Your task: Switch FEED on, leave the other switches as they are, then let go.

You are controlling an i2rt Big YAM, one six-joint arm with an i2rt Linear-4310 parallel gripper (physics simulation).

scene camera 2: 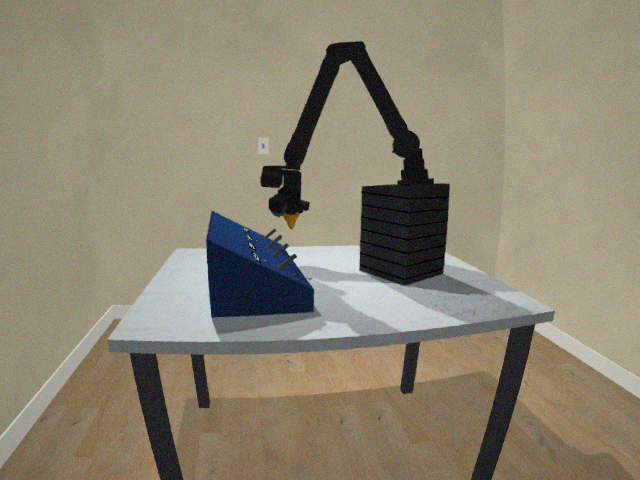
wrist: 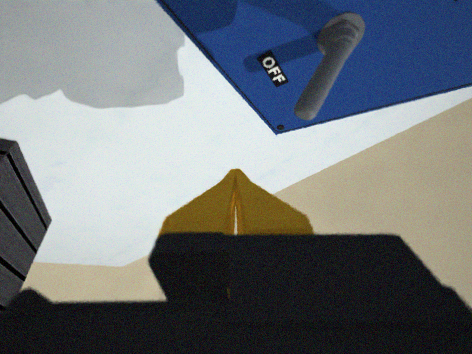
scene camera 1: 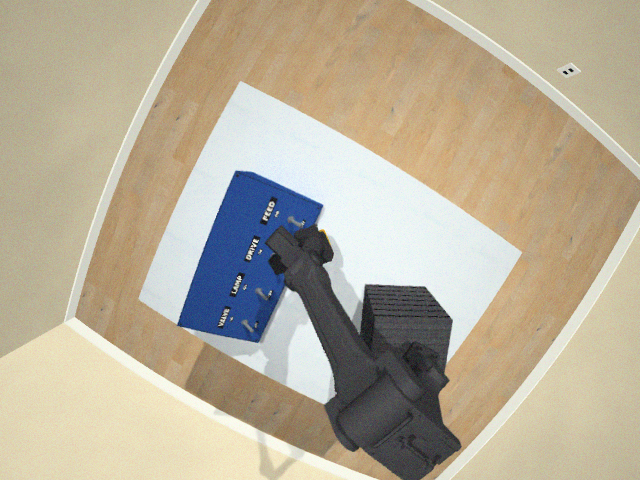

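Pixels of known places: gripper, fingertip midpoint: (scene camera 2: 291, 228) (wrist: 235, 176) (scene camera 1: 322, 230); arm's base, origin of the base link: (scene camera 2: 415, 184) (scene camera 1: 414, 365).
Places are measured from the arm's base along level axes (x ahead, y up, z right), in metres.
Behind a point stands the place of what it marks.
Observation:
The blue switch panel (scene camera 1: 222, 232) @(x 0.611, y -0.121, z 0.025 m) (scene camera 2: 253, 289) @(x 0.510, y -0.227, z -0.297 m) (wrist: 415, 60) @(x 0.497, y -0.186, z 0.170 m) has a sloped face with a row of levers. The FEED lever (scene camera 1: 295, 221) @(x 0.453, y -0.177, z 0.143 m) (scene camera 2: 270, 234) @(x 0.450, y -0.183, z 0.134 m) (wrist: 327, 72) @(x 0.451, y -0.177, z 0.135 m) is at the far end and leans toward its OFF label (wrist: 273, 68) @(x 0.433, y -0.218, z 0.139 m). The LAMP lever (scene camera 1: 262, 293) @(x 0.434, y -0.180, z -0.095 m) and VALVE lever (scene camera 1: 248, 326) @(x 0.423, y -0.177, z -0.216 m) also lean to the OFF side. The arm hides the DRIVE lever in scene camera 1. My gripper (scene camera 1: 323, 233) @(x 0.376, y -0.169, z 0.159 m) (scene camera 2: 291, 227) @(x 0.376, y -0.169, z 0.159 m) (wrist: 235, 176) @(x 0.376, y -0.169, z 0.159 m) is shut and empty. Its yellow tips hang above the lower side of the panel near the FEED end, apart from the levers.
The black ribbed block (scene camera 1: 408, 315) @(x 0.081, y -0.040, z 0.101 m) (scene camera 2: 403, 232) @(x 0.077, y -0.135, z -0.107 m) (wrist: 20, 215) @(x 0.080, y -0.247, z 0.102 m) under the arm stands on the white table (scene camera 1: 439, 232) @(x 0.039, y -0.295, z 0.329 m) (scene camera 2: 170, 320) @(x 0.713, y -0.295, z -0.322 m), to the right of the panel in scene camera 2. The arm reaches from it over the table to the panel.

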